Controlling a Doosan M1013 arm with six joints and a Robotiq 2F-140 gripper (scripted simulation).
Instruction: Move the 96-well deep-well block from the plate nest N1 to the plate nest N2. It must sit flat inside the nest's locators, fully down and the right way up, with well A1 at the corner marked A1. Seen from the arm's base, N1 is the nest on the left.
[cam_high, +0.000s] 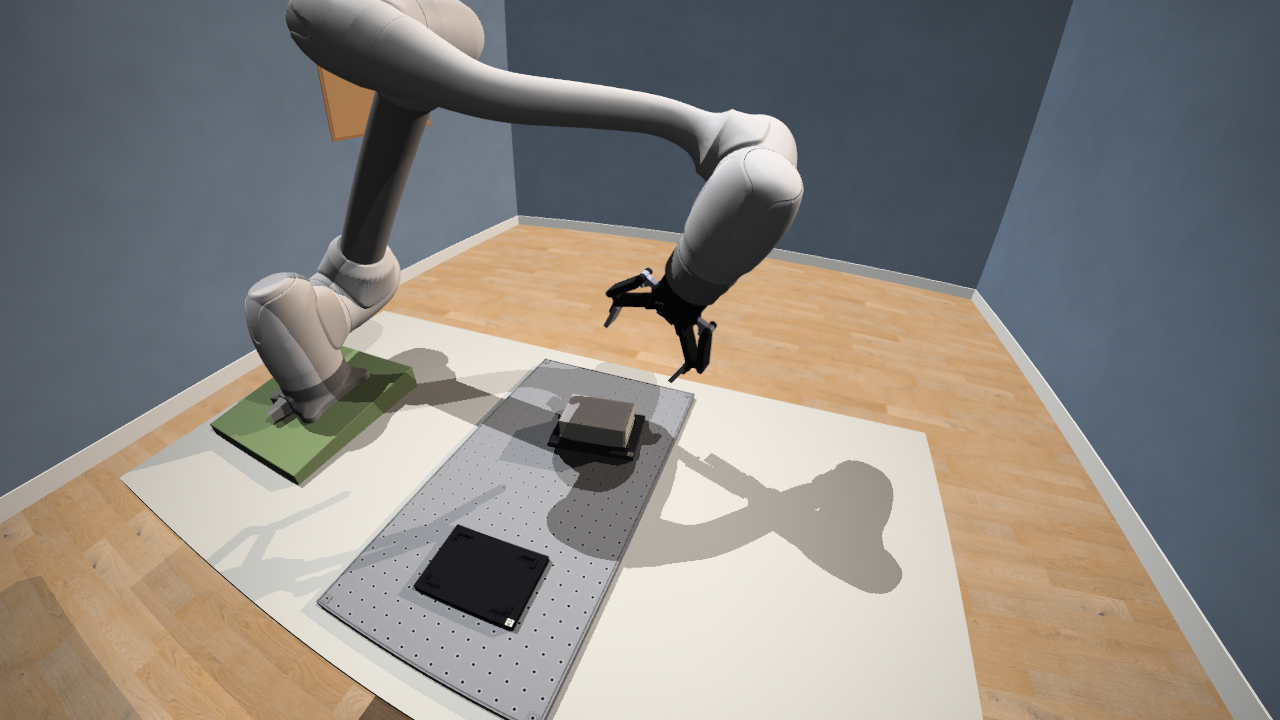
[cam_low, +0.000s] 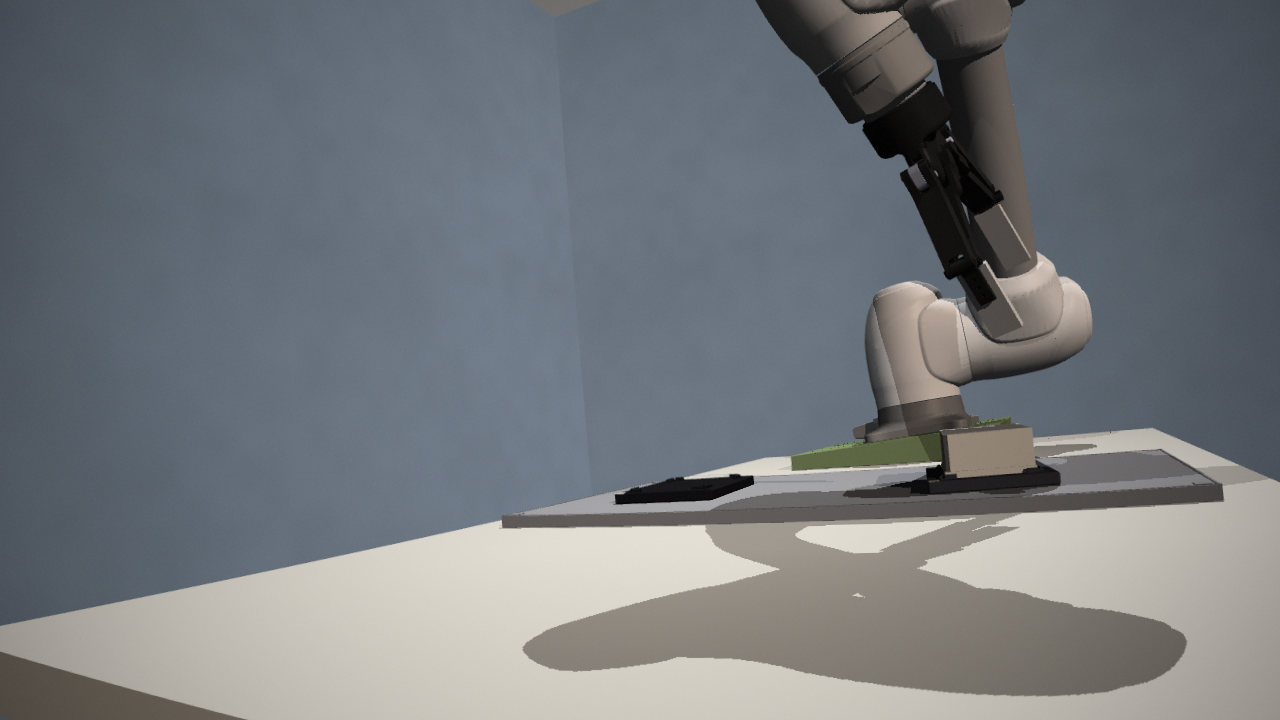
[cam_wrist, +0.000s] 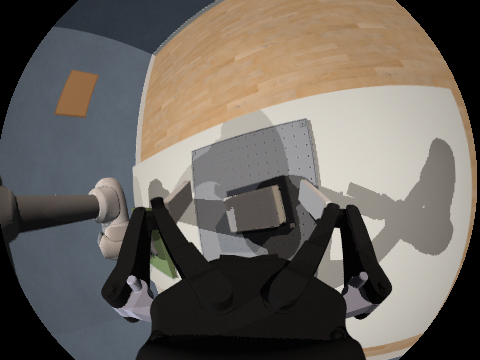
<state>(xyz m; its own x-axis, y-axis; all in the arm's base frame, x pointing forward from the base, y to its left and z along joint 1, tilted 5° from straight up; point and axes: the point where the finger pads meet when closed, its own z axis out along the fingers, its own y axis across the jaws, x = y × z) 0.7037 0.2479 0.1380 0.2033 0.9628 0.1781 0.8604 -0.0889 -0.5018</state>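
My gripper is now 7 cm past the 96-well deep-well block, 5 cm to the left of it and 15 cm above it. Also, from my hand: white corner mark (45 cm to the right, 17 cm below).
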